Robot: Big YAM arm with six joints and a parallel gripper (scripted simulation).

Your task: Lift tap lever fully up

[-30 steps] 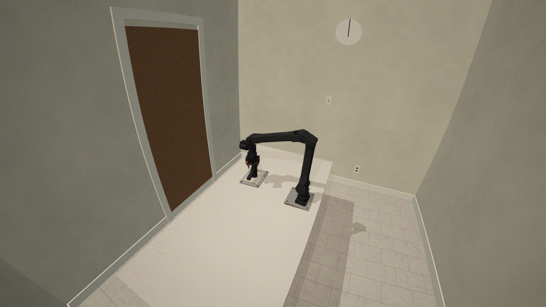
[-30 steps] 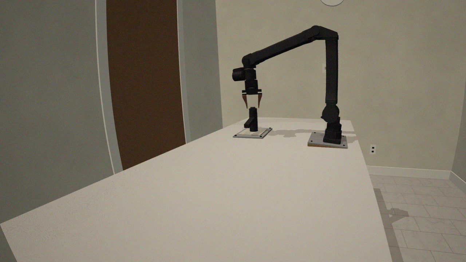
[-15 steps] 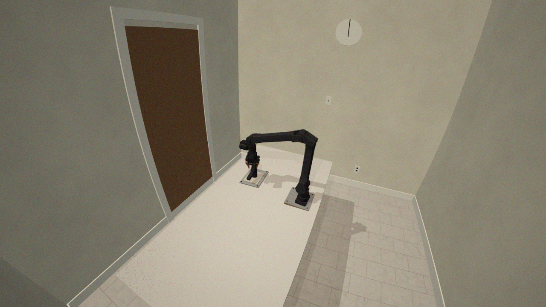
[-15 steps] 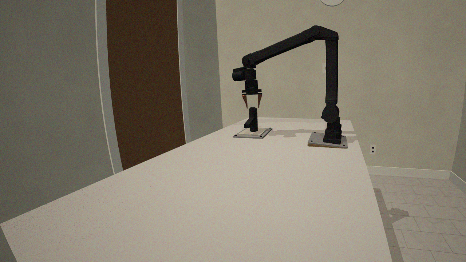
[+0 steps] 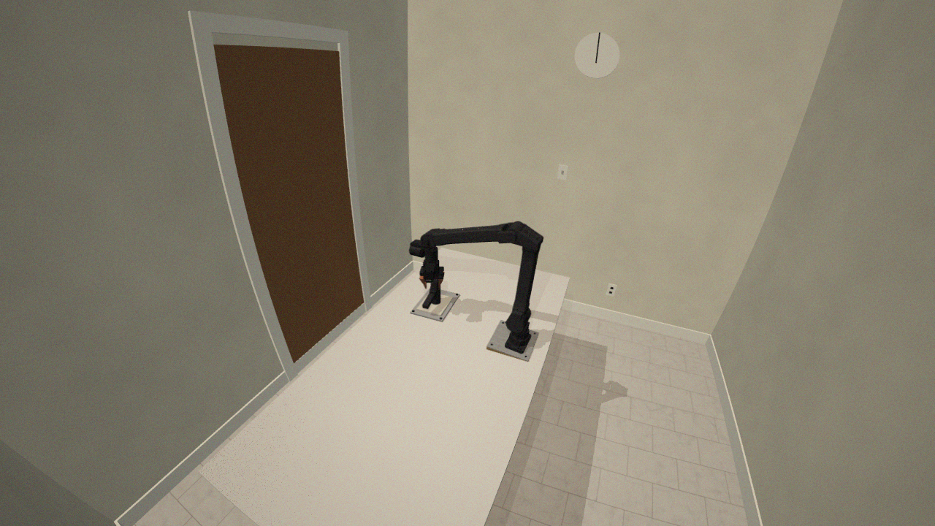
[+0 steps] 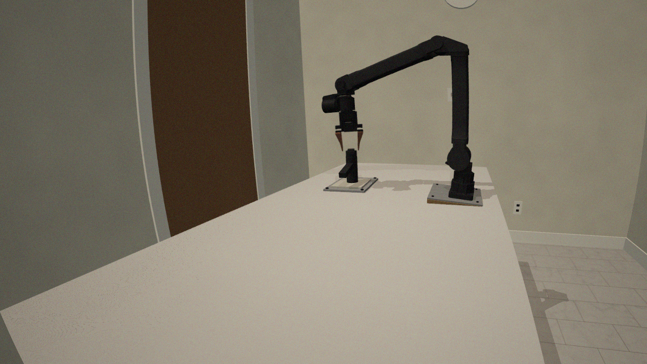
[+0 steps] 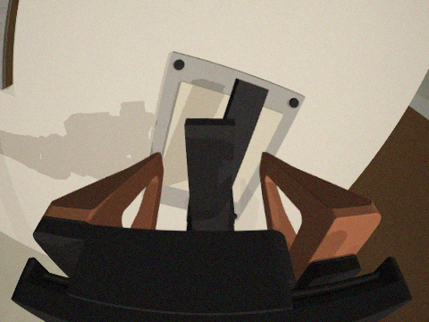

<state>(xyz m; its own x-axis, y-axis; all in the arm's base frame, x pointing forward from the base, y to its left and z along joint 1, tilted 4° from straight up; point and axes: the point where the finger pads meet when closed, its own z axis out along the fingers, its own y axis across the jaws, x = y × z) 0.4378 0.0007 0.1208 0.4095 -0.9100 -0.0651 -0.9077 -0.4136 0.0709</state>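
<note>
Now: the lever 3 cm to the right of my hand, 2 cm below it and 1 cm ahead of it. The rest, counted from my hand: black tap (7 cm below, 6 cm to the right, 3 cm ahead).
</note>
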